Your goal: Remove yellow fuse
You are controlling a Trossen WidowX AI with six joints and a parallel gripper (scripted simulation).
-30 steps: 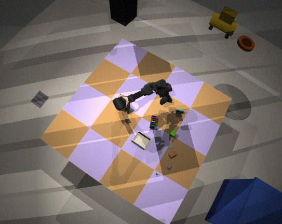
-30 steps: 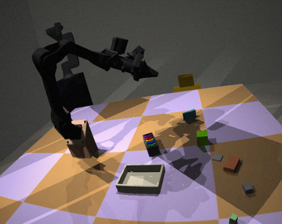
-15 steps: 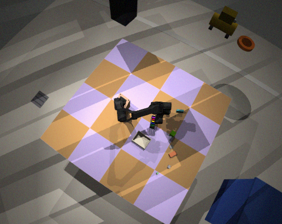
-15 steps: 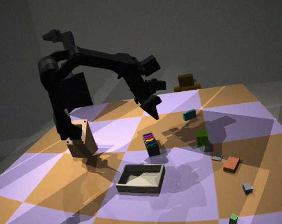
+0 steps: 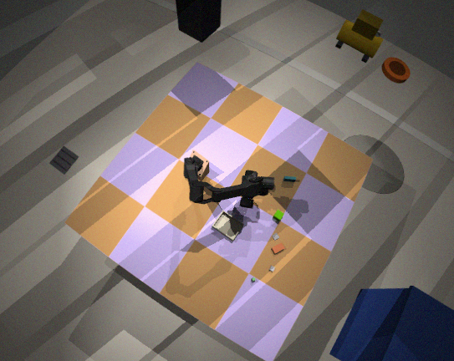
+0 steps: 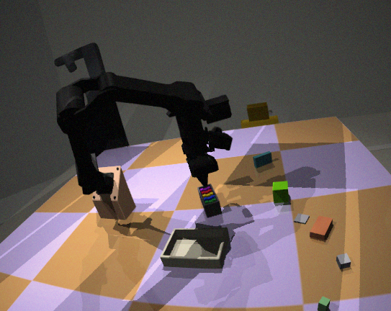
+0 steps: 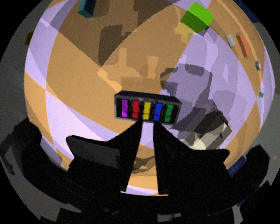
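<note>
My gripper tip is now 50 mm above the yellow fuse. Also, from my gripper tip: green cube: 200 mm ahead, 20 mm to the left, 50 mm below; then teal block: 130 mm ahead, 230 mm to the left, 50 mm below; then shallow beige tray: 20 mm ahead, 180 mm to the right, 70 mm below.
</note>
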